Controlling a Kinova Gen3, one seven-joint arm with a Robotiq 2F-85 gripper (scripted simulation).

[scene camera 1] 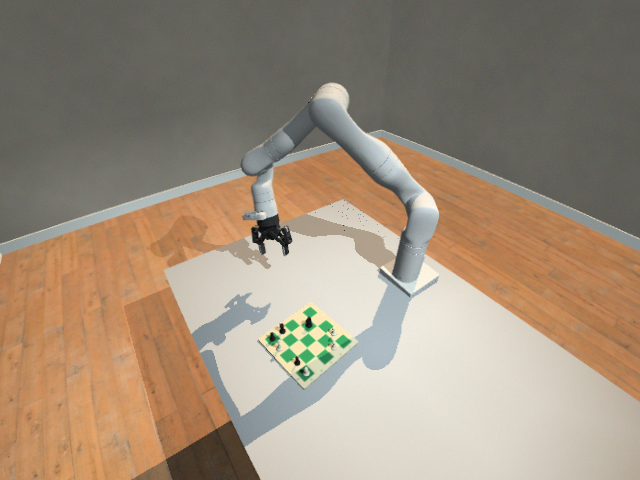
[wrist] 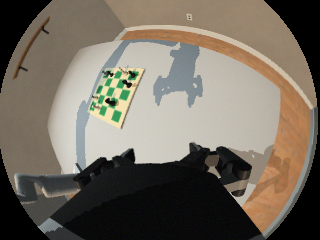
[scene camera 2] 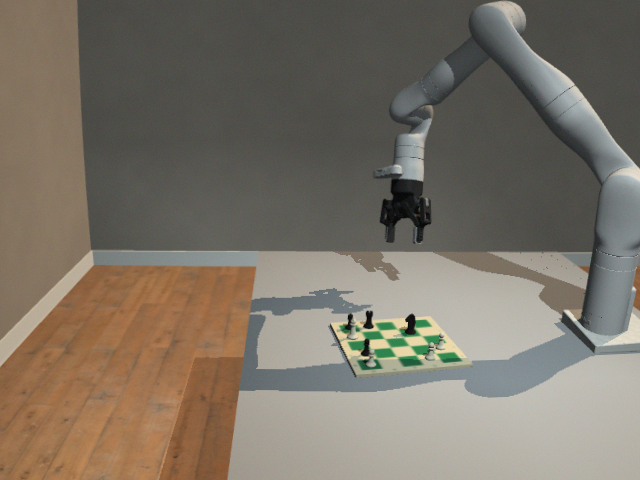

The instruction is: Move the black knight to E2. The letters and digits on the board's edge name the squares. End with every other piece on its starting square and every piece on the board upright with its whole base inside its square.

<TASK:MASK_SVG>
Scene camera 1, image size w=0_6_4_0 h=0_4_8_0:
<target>my gripper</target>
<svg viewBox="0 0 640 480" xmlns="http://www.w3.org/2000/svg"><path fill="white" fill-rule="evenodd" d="M278 214L264 220L256 220L257 225L251 228L252 241L258 244L261 255L266 253L265 244L263 243L265 239L279 242L282 245L283 256L287 256L289 253L288 245L293 240L289 227L280 227Z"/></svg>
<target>chessboard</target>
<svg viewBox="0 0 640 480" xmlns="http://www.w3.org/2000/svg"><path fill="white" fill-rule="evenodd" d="M312 302L281 322L286 329L285 334L279 333L280 328L278 324L258 338L261 344L304 390L358 344L354 337ZM305 367L308 367L308 371L310 372L310 375L307 377L303 375ZM295 356L298 356L299 360L301 361L301 364L299 366L296 366L294 364ZM333 341L336 341L336 350L331 349ZM277 340L280 340L281 345L283 346L283 350L280 352L276 350L276 347L278 346ZM270 332L274 333L274 336L276 337L275 341L270 341ZM333 326L336 327L336 336L331 335ZM308 316L310 316L312 320L311 323L313 326L311 328L306 327L305 320Z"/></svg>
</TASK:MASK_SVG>
